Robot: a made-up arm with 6 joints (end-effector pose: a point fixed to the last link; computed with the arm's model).
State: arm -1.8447 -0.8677 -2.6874 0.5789 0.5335 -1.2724
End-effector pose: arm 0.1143 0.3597 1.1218 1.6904 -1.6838 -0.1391
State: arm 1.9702 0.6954 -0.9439 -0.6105 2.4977 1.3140
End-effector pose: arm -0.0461 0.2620 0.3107 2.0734 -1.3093 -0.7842
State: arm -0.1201 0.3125 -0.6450 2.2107 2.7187 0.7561
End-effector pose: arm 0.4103 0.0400 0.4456 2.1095 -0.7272 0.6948
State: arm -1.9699 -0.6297 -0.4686 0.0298 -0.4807 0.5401
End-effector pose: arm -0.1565 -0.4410 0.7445 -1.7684 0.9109 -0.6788
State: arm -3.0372 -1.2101 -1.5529 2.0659 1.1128 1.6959
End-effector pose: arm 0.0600 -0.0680 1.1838 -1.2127 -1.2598 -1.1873
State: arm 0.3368 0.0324 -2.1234 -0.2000 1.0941 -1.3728
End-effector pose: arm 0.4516 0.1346 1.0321 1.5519 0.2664 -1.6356
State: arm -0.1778 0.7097 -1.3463 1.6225 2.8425 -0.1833
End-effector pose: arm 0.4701 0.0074 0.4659 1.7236 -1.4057 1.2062
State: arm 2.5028 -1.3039 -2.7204 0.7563 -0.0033 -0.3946
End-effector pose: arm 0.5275 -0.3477 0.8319 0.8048 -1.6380 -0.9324
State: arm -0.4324 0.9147 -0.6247 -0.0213 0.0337 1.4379
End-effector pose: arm 0.2376 -0.1110 0.0960 -0.2478 0.7677 0.4441
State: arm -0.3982 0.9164 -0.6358 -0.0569 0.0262 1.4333
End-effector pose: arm 0.2477 -0.1023 0.0966 -0.2768 0.7397 0.5110
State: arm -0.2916 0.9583 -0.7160 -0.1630 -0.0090 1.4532
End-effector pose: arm 0.2839 -0.0741 0.0945 -0.3672 0.6412 0.6752
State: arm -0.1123 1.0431 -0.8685 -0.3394 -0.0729 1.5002
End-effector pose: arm 0.3347 -0.0104 0.0923 -0.4950 0.4539 0.9345
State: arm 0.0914 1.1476 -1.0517 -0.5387 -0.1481 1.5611
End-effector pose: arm 0.3667 0.0815 0.0929 -0.5952 0.2152 1.2207
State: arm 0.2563 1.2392 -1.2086 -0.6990 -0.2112 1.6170
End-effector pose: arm 0.3683 0.1637 0.0952 -0.6367 0.0076 1.4452
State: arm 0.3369 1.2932 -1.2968 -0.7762 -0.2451 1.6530
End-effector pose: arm 0.3615 0.2044 0.0962 -0.6410 -0.0979 1.5450
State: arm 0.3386 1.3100 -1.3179 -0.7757 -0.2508 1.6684
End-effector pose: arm 0.3632 0.2059 0.0947 -0.6364 -0.1021 1.5297
